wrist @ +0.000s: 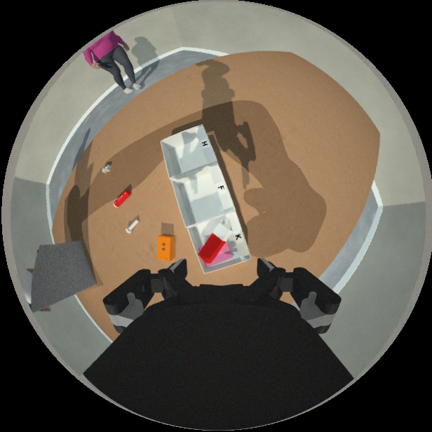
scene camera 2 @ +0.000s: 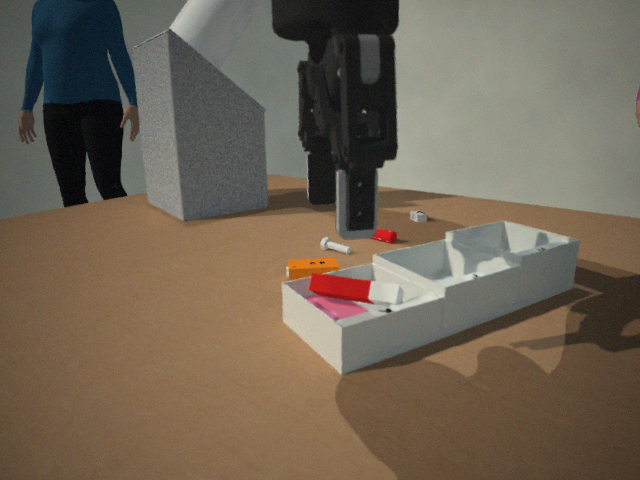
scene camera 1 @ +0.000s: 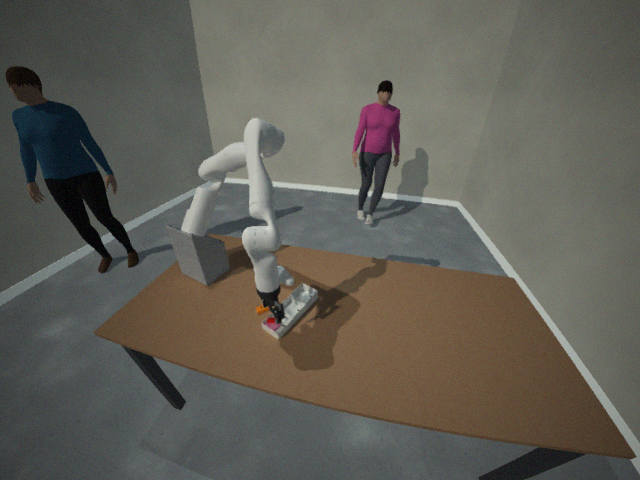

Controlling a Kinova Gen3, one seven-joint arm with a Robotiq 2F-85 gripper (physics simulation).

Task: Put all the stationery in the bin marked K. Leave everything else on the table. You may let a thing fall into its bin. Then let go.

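Pixels of known places: gripper, fingertip midpoint: (scene camera 2: 337, 217) (scene camera 1: 272, 314); arm's base, origin of the base link: (scene camera 2: 187, 62) (scene camera 1: 193, 233).
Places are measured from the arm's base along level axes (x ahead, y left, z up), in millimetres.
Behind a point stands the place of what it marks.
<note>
A white three-part tray has bins marked H, F and K. The bin marked K (wrist: 238, 236) (scene camera 2: 315, 330) {z -219, x 413, y -285 mm} is at its near end. A red and white block (wrist: 212, 247) (scene camera 2: 341, 287) {z -201, x 413, y -250 mm} (scene camera 1: 271, 320) {z -198, x 404, y -248 mm}, like an eraser, lies tilted inside bin K, resting partly on a flat pink piece (wrist: 223, 256) (scene camera 2: 338, 308) {z -218, x 411, y -250 mm} (scene camera 1: 270, 326) {z -218, x 402, y -261 mm}. My gripper (wrist: 221, 266) is open and empty, its fingers apart above the K end of the tray; it also shows in scene camera 2, where the near finger hangs above and behind the tray. Bins F and H hold no objects in the wrist view.
On the table (scene camera 1: 413, 351) {z -235, x 926, y -301 mm} beside the tray lie an orange box (wrist: 165, 248) (scene camera 2: 312, 267) {z -217, x 348, y -187 mm} (scene camera 1: 262, 310) {z -221, x 348, y -188 mm}, a white bolt (wrist: 132, 226) (scene camera 2: 336, 245) {z -227, x 319, y -92 mm}, a red cylinder (wrist: 122, 198) (scene camera 2: 385, 236) {z -226, x 353, y -33 mm} and a small white piece (wrist: 106, 168) (scene camera 2: 418, 215) {z -225, x 353, y 85 mm}. A grey pedestal (scene camera 2: 217, 139) {z -118, x 69, y -15 mm} carries the arm.
</note>
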